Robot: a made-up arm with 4 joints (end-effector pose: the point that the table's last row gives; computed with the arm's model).
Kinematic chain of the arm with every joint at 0, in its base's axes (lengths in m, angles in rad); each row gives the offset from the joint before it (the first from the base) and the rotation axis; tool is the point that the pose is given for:
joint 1: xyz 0 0 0.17 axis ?
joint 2: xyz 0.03 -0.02 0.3 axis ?
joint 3: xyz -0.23 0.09 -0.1 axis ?
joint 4: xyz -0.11 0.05 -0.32 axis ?
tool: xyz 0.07 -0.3 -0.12
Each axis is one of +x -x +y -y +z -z.
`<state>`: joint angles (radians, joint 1 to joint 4).
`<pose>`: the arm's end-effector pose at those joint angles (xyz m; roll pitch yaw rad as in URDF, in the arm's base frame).
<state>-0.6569 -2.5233 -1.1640 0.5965</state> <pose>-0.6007 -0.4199 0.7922 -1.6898 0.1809 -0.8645</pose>
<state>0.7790 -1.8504 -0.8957 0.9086</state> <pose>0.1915 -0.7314 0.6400 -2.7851 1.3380 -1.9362</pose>
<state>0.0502 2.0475 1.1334 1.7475</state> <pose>0.0240 0.4960 0.9837 -2.0188 0.9704 0.8267</pose>
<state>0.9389 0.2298 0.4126 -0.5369</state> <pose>-0.2777 -0.0726 0.3937 -0.8720 0.9160 -0.6959</pose>
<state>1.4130 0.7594 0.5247 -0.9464</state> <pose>0.0089 0.0899 0.5220 -2.2404 1.1407 -2.0837</pose>
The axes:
joint 1: +y
joint 2: +x
joint 3: -z
joint 4: +x

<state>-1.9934 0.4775 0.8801 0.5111</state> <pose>0.4013 0.3093 -0.0261 2.6404 -0.8129 -1.4808</pose>
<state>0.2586 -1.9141 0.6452 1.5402</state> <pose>-0.0502 -0.7829 0.5093 -0.3844 -0.3502 0.2172</pose>
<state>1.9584 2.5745 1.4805 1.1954</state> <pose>0.9824 0.2657 -0.0667 -0.0485 -0.1190 2.1331</pose>
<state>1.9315 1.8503 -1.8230 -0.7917</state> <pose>0.4401 0.2285 -0.0477 0.6811 0.0952 -0.2717</pose>
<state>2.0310 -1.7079 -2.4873 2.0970</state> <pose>0.6578 -0.6093 0.2385 -2.9155 -1.3640 -2.7246</pose>
